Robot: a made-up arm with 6 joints.
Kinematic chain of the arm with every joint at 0, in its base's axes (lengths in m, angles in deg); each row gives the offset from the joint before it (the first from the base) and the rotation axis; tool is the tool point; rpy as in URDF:
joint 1: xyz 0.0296 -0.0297 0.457 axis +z
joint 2: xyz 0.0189 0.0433 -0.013 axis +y
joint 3: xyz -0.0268 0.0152 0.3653 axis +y
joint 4: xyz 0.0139 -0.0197 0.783 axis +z
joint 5: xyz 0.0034 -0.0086 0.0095 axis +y
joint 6: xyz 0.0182 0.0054 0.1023 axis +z
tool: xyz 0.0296 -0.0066 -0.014 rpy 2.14 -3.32 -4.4
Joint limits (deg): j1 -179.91..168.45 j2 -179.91..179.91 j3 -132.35..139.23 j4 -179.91..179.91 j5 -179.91..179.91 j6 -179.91..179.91
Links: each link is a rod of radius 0.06 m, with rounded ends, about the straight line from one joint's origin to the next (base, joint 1, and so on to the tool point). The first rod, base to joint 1, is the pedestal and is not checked.
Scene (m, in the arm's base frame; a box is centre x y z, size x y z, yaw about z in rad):
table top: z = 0
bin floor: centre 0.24 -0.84 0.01 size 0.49 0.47 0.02 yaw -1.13
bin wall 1: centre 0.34 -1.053 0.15 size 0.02 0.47 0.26 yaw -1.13
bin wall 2: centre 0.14 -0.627 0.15 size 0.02 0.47 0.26 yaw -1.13
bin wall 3: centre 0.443 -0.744 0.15 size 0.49 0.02 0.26 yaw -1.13
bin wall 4: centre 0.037 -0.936 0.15 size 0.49 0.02 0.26 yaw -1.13
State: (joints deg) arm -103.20 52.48 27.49 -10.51 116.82 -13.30
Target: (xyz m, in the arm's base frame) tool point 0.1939 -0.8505 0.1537
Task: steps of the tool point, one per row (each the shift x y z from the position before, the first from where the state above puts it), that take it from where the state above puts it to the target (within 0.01 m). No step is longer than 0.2 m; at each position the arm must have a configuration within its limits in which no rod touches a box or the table.
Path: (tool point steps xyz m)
1: 0.1052 0.0043 -0.0734
2: 0.1025 0.0292 -0.0738
3: 0.0942 0.0532 -0.0727
4: 0.0810 0.0745 -0.0702
5: 0.0024 -0.0136 -0.1463
6: -0.0024 0.0136 -0.1512

